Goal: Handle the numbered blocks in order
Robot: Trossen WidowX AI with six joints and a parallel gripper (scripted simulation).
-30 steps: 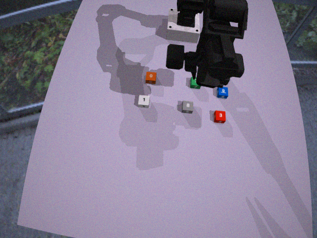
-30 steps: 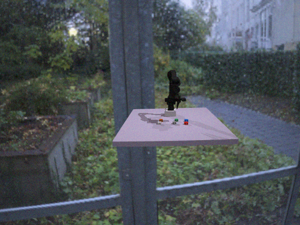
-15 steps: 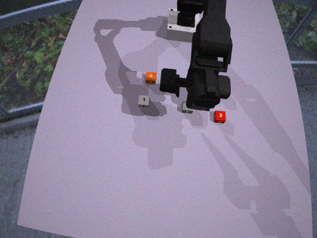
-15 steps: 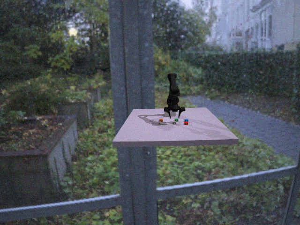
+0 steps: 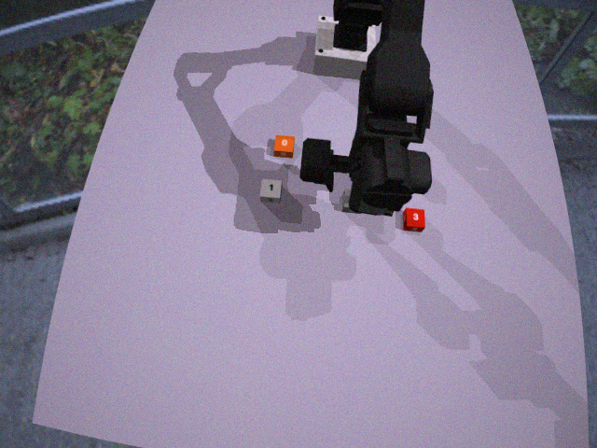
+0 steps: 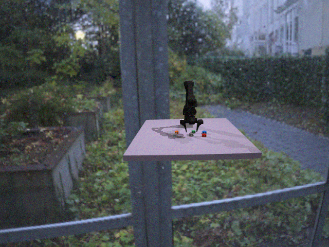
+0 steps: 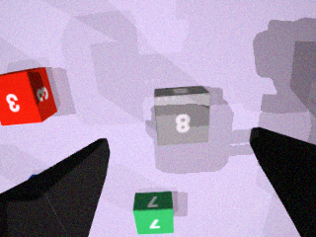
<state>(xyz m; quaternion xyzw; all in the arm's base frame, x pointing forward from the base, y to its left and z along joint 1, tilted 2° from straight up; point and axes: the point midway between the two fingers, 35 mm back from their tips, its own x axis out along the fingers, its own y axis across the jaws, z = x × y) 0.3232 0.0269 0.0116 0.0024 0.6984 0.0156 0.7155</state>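
Now: the grey block 20 mm below my gripper tip and 10 mm ahead of it. From my gripper tip the other things lie so: green block 80 mm behind, 20 mm to the left, 20 mm below; then blue block 110 mm to the left, 60 mm behind, 20 mm below; then red block 100 mm to the left, 30 mm ahead, 20 mm below.
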